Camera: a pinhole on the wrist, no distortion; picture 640 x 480 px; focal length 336.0 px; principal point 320.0 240.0 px. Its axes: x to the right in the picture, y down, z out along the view. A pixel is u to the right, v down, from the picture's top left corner.
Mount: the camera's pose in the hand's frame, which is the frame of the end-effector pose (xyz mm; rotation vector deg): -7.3 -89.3 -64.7 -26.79 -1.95 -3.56
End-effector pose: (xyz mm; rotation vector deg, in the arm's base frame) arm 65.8 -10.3 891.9 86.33 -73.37 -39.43
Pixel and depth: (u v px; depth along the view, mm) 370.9 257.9 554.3
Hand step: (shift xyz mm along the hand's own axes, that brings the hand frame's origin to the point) 68.2 182.8 420.5
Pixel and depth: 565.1 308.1 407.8
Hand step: 287.5 152.9 276.0
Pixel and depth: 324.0 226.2 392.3
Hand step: -11.0 73.2 292.7
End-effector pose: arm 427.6 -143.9 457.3 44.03 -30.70 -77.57
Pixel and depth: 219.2 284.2 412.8
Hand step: -134.8 151.8 273.4
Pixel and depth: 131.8 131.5 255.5
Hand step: -160.4 -40.0 193.6
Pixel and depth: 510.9 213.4 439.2
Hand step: 231.1 65.0 354.5
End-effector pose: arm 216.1 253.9 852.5 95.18 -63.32 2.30
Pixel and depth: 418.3 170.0 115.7
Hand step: 22.7 -60.3 50.9
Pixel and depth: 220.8 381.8 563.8
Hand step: -167.7 385.8 323.6
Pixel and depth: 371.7 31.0 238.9
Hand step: 14.9 -115.8 216.9
